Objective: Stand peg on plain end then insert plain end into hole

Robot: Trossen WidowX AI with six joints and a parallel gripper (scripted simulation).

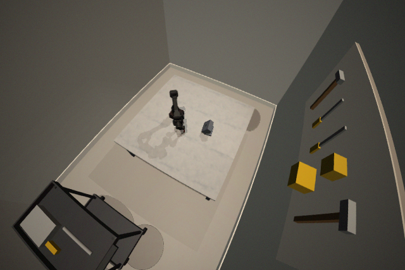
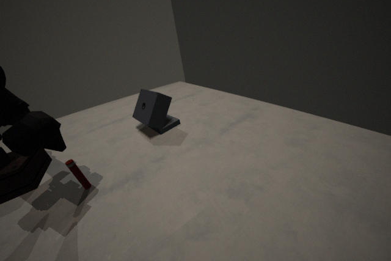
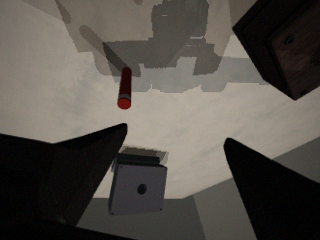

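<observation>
Right now the red peg is 60 mm below my gripper tip, 40 mm to the right of it and 30 mm ahead of it. The rest, counted from my gripper tip: grey sloped panel 220 mm ahead, 160 mm to the left, 40 mm below.
</observation>
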